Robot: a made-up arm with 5 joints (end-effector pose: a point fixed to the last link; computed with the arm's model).
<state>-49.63 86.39 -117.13 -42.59 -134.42</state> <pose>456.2 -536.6 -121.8 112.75 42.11 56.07</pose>
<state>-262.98 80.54 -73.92 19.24 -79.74</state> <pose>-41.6 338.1 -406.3 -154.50 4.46 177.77</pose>
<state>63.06 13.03 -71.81 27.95 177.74</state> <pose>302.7 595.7 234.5 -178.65 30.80 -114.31</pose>
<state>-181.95 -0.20 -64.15 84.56 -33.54</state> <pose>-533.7 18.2 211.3 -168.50 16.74 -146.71</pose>
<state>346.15 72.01 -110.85 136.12 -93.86</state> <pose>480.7 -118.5 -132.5 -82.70 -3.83 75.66</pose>
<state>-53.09 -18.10 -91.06 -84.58 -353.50</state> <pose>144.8 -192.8 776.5 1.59 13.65 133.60</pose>
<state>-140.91 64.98 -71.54 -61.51 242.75</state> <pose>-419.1 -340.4 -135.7 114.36 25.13 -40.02</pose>
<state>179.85 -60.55 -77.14 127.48 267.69</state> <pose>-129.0 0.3 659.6 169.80 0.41 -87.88</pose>
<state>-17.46 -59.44 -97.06 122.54 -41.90</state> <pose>20.9 -6.6 765.0 155.78 -24.57 29.79</pose>
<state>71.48 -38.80 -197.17 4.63 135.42</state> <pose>-218.4 -652.0 587.2 41.26 -33.79 13.85</pose>
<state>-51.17 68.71 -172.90 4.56 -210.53</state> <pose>475.3 -590.5 546.9 -71.53 58.13 -125.33</pose>
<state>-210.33 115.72 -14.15 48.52 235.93</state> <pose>322.5 -188.7 76.6 -25.48 -16.22 -150.71</pose>
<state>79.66 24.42 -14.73 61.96 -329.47</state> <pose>17.5 95.7 -167.4 123.14 54.84 17.75</pose>
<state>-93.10 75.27 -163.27 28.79 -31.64</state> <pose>-45.9 -846.8 309.6 138.64 -47.00 -42.82</pose>
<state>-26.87 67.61 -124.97 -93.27 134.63</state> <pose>591.3 -299.6 226.6 -21.83 20.15 -76.17</pose>
